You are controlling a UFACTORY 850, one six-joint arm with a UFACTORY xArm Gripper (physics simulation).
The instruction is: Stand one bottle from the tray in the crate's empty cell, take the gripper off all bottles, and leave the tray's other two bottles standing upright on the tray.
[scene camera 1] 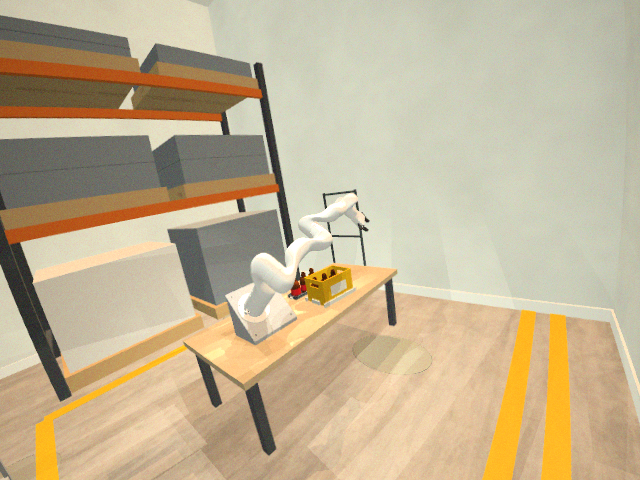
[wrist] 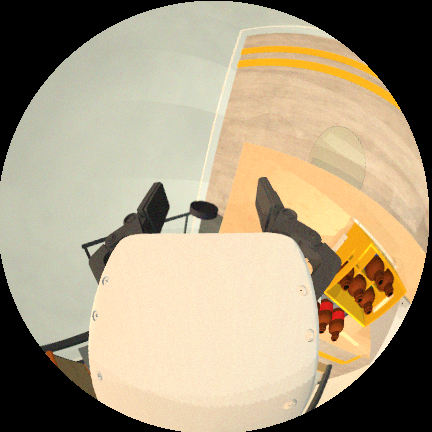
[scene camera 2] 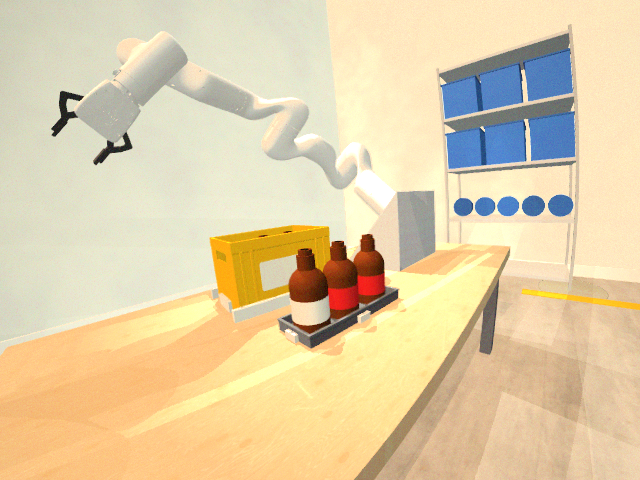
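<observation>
My gripper is open and empty, high above the table and apart from all bottles. A white-labelled brown bottle and two red-labelled brown bottles, the middle one and the far one, stand upright on the dark tray. In the wrist view my gripper body hides part of the tray; two red-labelled bottles show there. The yellow crate stands beside the tray, with several brown bottles inside. I cannot tell surely which cell is empty.
The wooden table carries the arm's grey base. White strips border the crate's foot. A tall rack with boxes, a black frame and a shelf with blue bins stand off the table.
</observation>
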